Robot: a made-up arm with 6 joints. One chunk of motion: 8 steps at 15 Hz.
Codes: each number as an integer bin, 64 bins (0 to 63) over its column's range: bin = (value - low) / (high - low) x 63, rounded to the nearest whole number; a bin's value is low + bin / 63 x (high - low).
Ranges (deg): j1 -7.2..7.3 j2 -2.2..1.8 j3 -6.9..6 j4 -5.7..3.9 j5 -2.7..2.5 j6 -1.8..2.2
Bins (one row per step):
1: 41 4 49 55 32 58
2: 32 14 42 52 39 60
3: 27 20 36 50 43 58
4: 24 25 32 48 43 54
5: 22 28 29 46 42 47
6: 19 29 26 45 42 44
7: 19 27 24 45 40 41
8: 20 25 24 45 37 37
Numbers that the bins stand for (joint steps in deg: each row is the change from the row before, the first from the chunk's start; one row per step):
1: 2.237 -1.946 3.133 2.681 -0.059 1.883
2: 0.165 -1.311 1.700 2.224 0.519 2.010
3: -0.986 -0.930 0.471 1.919 0.849 1.883
4: -1.676 -0.613 -0.348 1.614 0.849 1.629
5: -2.137 -0.422 -0.962 1.310 0.767 1.184
6: -2.827 -0.359 -1.576 1.157 0.767 0.994
7: -2.827 -0.486 -1.986 1.157 0.602 0.803
8: -2.597 -0.613 -1.986 1.157 0.354 0.549

